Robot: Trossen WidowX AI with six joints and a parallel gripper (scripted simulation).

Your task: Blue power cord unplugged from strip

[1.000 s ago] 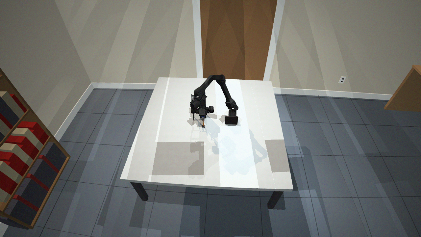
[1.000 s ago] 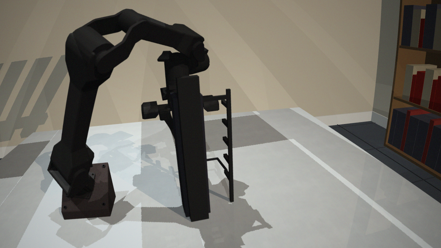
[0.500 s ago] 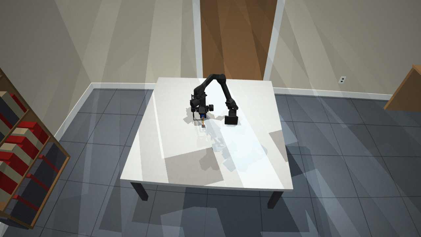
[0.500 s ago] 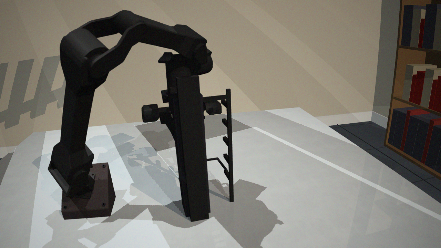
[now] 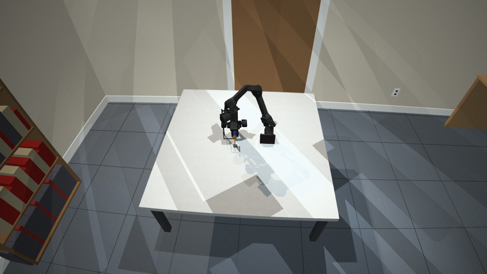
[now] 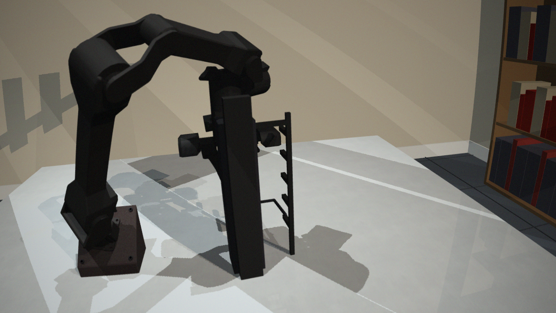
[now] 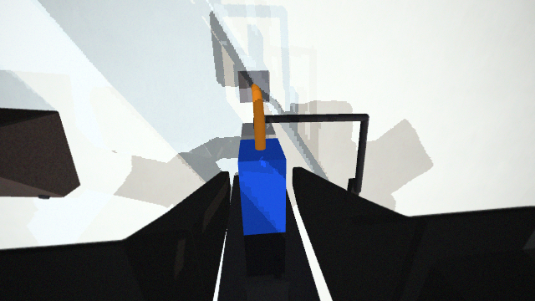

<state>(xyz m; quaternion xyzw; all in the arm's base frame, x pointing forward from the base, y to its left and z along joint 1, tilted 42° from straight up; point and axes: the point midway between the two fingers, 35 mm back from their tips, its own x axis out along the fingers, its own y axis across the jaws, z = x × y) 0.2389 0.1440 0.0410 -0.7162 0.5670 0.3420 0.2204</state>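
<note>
The blue plug is 10 mm ahead of my gripper tip, 30 mm to the right of it and 10 mm below it. The rest, counted from my gripper tip: thin black ladder-like frame (110 mm ahead, 70 mm to the right, 10 mm above).
</note>
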